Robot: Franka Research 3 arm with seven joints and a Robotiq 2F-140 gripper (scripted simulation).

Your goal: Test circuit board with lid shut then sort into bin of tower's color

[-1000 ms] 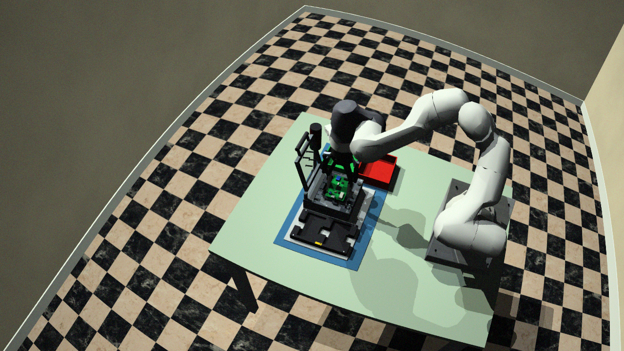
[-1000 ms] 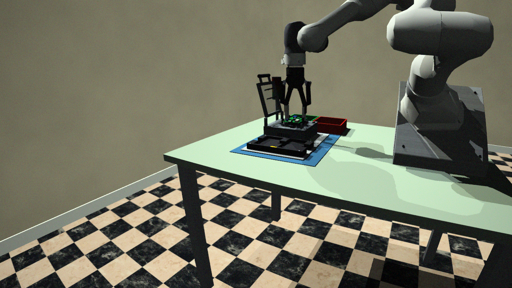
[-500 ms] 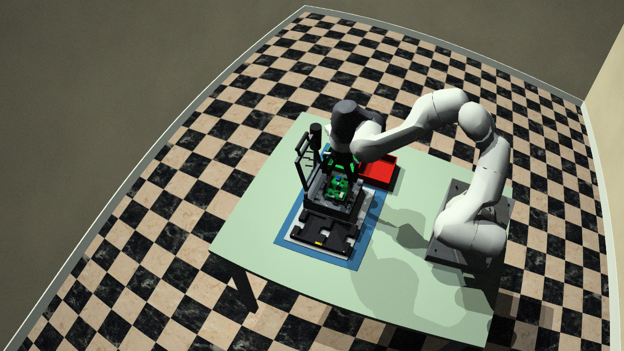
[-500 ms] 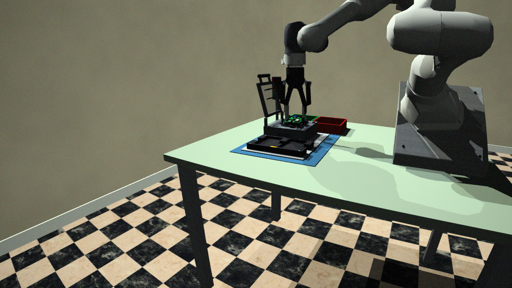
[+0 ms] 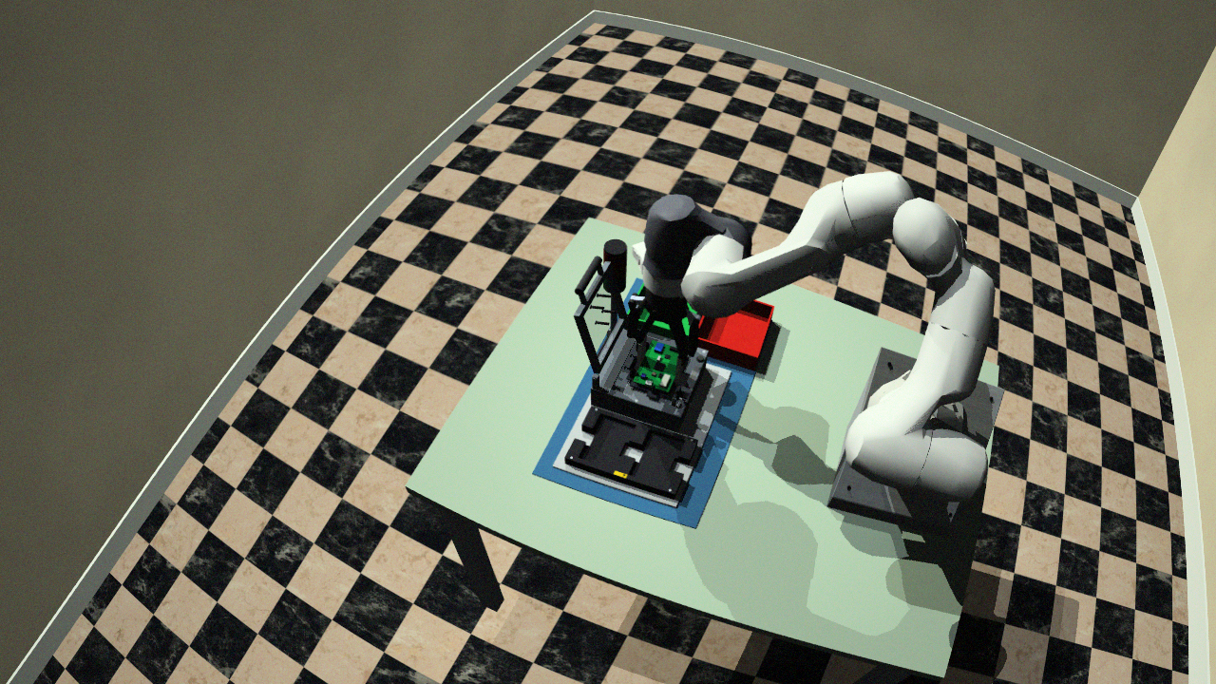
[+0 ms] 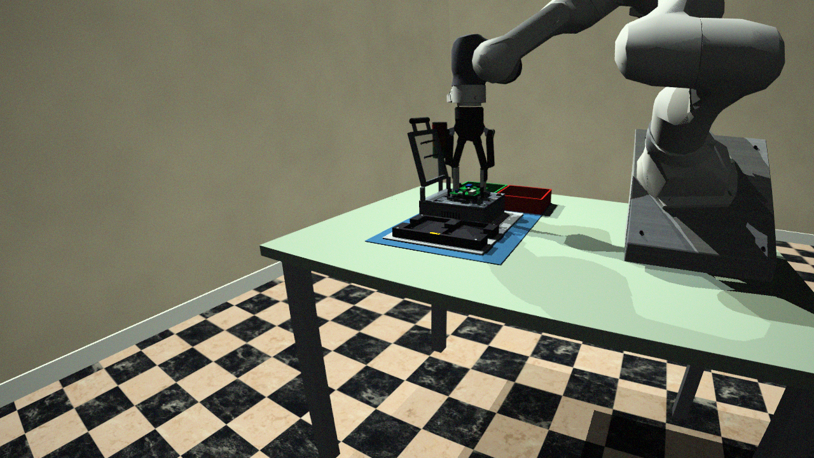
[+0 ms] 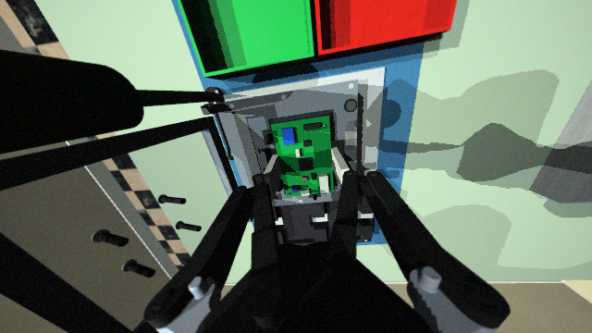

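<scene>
Right now my hand is 2 cm above the green circuit board. The rest, counted from my hand: tester plate (1 cm ahead, 1 cm to the left, 3 cm below); then tester lid (12 cm ahead, 8 cm above); then green bin (5 cm ahead, 20 cm to the right, 9 cm below).
</scene>
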